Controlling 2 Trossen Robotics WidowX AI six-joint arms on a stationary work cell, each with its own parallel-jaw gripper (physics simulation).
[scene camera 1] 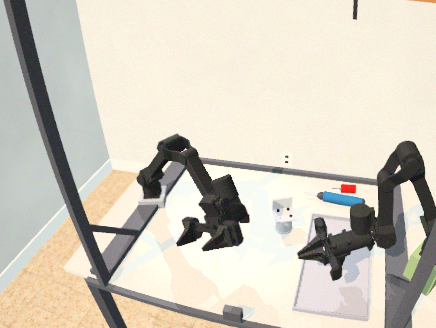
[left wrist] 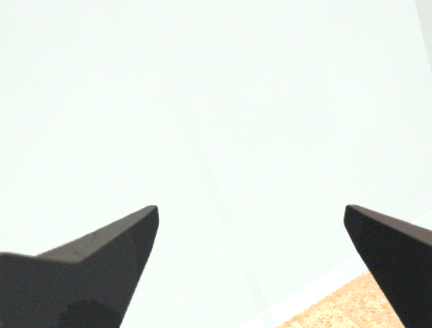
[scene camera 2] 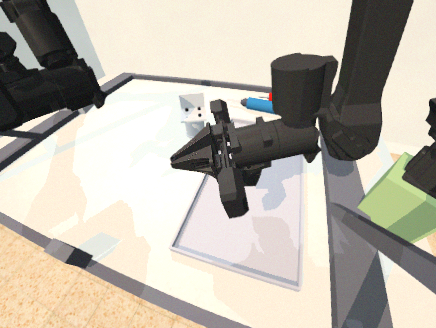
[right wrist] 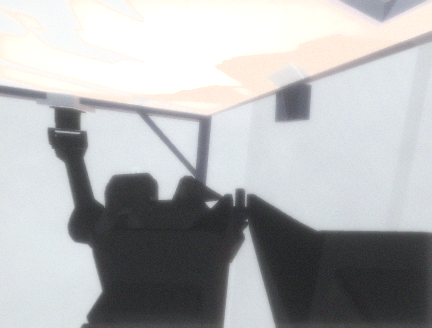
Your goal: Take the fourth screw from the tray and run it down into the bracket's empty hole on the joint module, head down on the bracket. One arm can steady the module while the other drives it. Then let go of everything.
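Places are measured from the left arm's base along level axes (x ahead, y left, z up), in centimetres.
Where they show: left gripper, between the fingertips: [scene camera 1: 189,247] [left wrist: 249,213]; right gripper, between the fingertips: [scene camera 1: 297,256] [scene camera 2: 171,162] [right wrist: 239,200]; left arm's base, origin of its link: [scene camera 1: 152,193] [right wrist: 68,109]; right arm's base, origin of its link: [scene camera 2: 427,180].
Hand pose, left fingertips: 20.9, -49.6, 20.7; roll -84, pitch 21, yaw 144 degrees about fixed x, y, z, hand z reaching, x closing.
Each offset is from my left fingertips to the centre of the thing, as dx, dy, dz. "spot": to the spot under its first point.
The joint module shows as a white bracket @[+27.6, +31.0, -16.1] [scene camera 1: 282,204] [scene camera 2: 192,102] on a pale grey cylinder @[+27.6, +31.0, -21.1] [scene camera 1: 283,228] [scene camera 2: 195,130]. Several dark spots mark the bracket; which is the empty hole cannot be told. My right gripper [scene camera 1: 300,254] [scene camera 2: 173,161] [right wrist: 239,200] is shut on a small dark screw @[+28.3, +5.0, -10.5] [right wrist: 240,195], which stands between its fingertips in the right wrist view. It points sideways above the tray's near-module edge, apart from the bracket. The tray @[+42.9, +13.1, -23.5] [scene camera 1: 330,314] [scene camera 2: 235,271] lies below it. My left gripper [scene camera 1: 191,246] [left wrist: 249,213] is open and empty, left of the module.
A blue driver @[+48.7, +43.2, -22.3] [scene camera 1: 342,199] [scene camera 2: 260,105] and a red-handled tool @[+54.1, +49.1, -22.6] [scene camera 1: 348,188] lie behind the tray. A dark block @[+9.7, -5.8, -21.2] [scene camera 1: 233,313] [scene camera 2: 69,251] [right wrist: 293,102] sits at the table's front edge. A green box @[spot: +64.1, +0.7, -14.5] [scene camera 2: 400,195] is at the right. Dark frame rails border the table.
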